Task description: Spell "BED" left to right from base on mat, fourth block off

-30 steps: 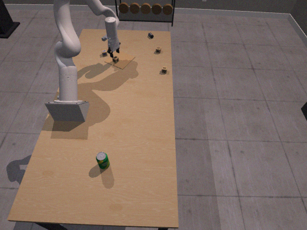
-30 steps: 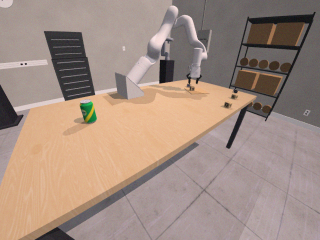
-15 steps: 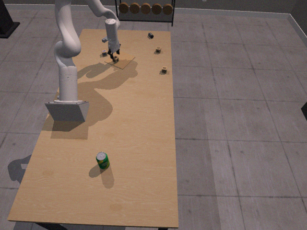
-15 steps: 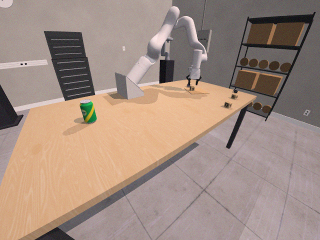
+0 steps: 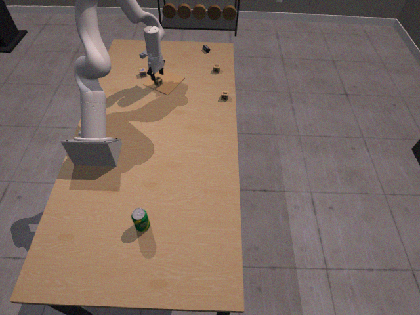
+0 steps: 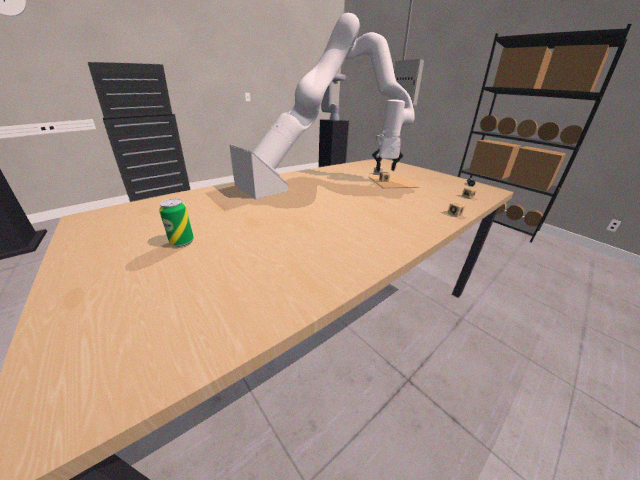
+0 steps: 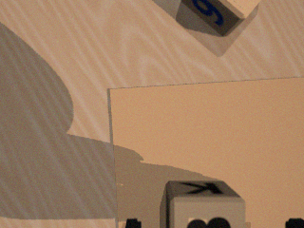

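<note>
Now: the tan mat 30 mm ahead of my hand, 40 mm to the left of it and 70 mm below it. From my hand the other things lie so: green can: 100 mm ahead, 980 mm to the right, 10 mm below; wooden letter block: 370 mm ahead, 180 mm to the left, 50 mm below; small dark object: 280 mm ahead, 430 mm to the left, 60 mm below.
</note>
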